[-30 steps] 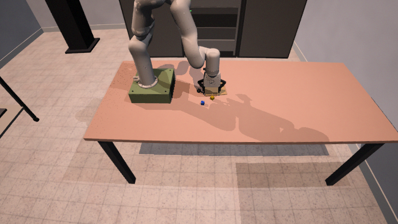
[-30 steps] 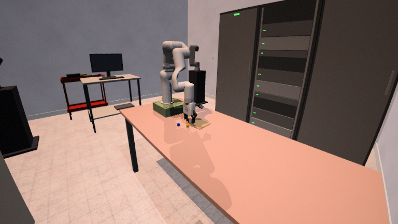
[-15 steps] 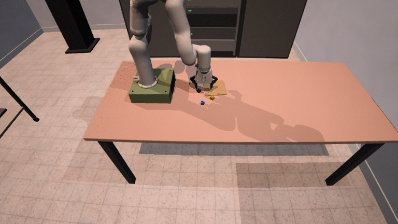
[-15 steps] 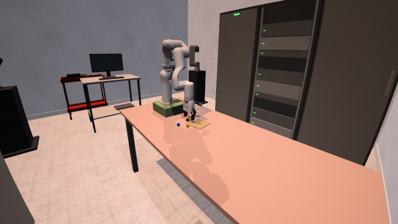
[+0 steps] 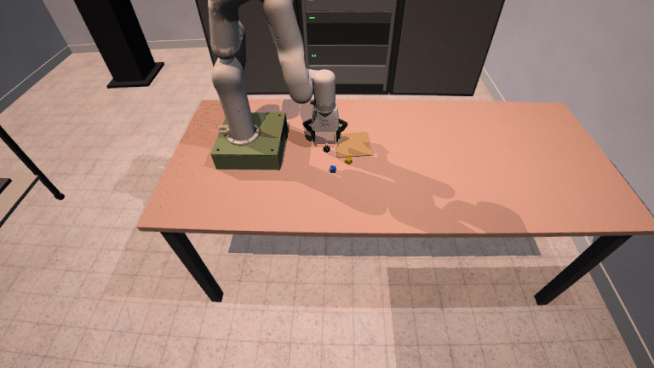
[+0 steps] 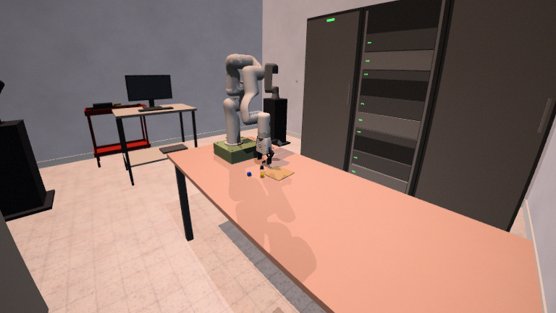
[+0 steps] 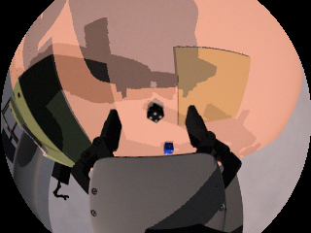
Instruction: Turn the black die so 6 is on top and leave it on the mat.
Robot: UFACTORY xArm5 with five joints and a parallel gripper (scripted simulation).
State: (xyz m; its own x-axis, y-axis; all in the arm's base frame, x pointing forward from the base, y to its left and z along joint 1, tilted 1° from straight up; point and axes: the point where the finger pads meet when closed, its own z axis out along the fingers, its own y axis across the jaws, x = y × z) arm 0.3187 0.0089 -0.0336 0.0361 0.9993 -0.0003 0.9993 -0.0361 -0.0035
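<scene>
Now: the black die 40 mm below my hand and 20 mm to the right of it. Round my hand: blue die (130 mm to the right, 40 mm below, 30 mm ahead); yellow die (90 mm to the right, 90 mm ahead, 40 mm below); tan mat (110 mm ahead, 50 mm below, 10 mm to the left).
</scene>
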